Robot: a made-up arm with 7 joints.
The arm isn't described. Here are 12 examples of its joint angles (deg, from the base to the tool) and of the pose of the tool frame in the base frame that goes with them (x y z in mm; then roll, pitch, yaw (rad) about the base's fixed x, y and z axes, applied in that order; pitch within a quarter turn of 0, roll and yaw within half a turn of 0).
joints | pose
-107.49 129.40 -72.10 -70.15 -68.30 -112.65 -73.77 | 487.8 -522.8 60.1 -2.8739 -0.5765 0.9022
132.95 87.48 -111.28 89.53 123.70 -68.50 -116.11 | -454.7 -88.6 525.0 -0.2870 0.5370 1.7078
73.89 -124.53 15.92 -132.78 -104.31 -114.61 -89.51 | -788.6 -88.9 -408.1 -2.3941 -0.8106 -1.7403
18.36 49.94 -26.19 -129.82 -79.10 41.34 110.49 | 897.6 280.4 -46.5 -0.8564 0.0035 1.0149
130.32 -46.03 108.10 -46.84 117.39 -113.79 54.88 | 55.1 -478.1 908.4 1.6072 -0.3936 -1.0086
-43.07 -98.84 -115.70 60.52 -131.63 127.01 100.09 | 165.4 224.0 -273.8 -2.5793 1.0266 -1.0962
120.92 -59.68 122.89 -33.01 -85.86 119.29 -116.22 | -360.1 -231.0 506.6 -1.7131 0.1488 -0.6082
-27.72 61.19 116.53 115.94 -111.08 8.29 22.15 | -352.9 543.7 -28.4 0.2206 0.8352 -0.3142
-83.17 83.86 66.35 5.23 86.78 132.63 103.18 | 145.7 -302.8 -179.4 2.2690 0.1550 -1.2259
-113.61 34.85 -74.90 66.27 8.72 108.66 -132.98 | -69.7 -64.8 605.8 -0.1663 0.6778 -0.4386
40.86 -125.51 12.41 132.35 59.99 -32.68 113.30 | -171.9 -715.8 -307.5 -0.5124 -0.2546 -1.3351
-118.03 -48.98 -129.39 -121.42 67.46 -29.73 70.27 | -983.0 83.8 330.0 -1.8294 0.1912 -1.7103
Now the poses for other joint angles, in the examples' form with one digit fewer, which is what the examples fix.
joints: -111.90 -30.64 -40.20 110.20 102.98 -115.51 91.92
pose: 189 325 -339 -1.820 1.070 2.708
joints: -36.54 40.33 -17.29 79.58 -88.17 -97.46 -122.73
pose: -320 362 356 1.674 1.065 -2.737
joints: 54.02 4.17 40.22 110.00 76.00 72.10 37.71
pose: 482 50 214 -2.924 -0.023 -0.486
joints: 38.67 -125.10 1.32 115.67 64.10 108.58 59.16
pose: -64 -545 -32 2.361 -0.482 -1.557
